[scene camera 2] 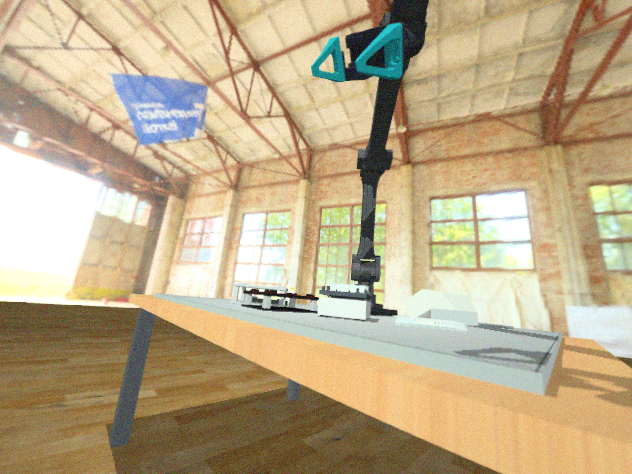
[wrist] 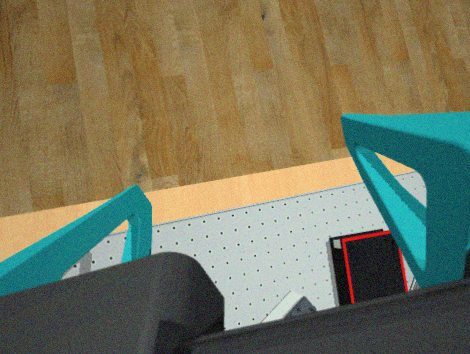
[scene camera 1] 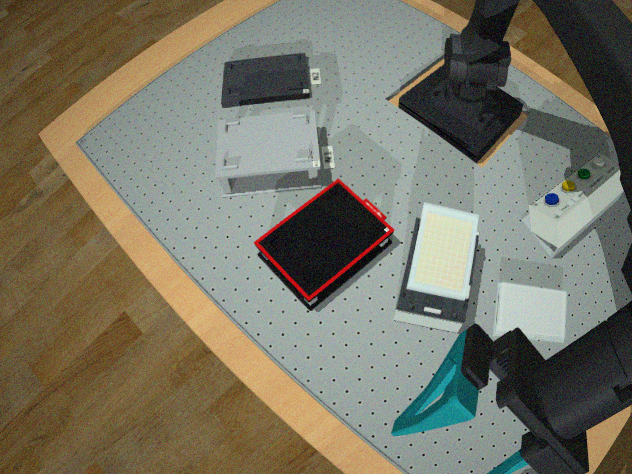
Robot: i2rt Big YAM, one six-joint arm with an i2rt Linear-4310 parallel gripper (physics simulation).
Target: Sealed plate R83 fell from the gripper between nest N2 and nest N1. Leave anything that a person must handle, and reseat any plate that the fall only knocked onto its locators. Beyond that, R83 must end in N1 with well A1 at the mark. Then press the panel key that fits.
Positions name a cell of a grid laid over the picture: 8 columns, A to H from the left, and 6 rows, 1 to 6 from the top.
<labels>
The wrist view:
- my gripper: E3
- black plate with red outline: G5
</labels>
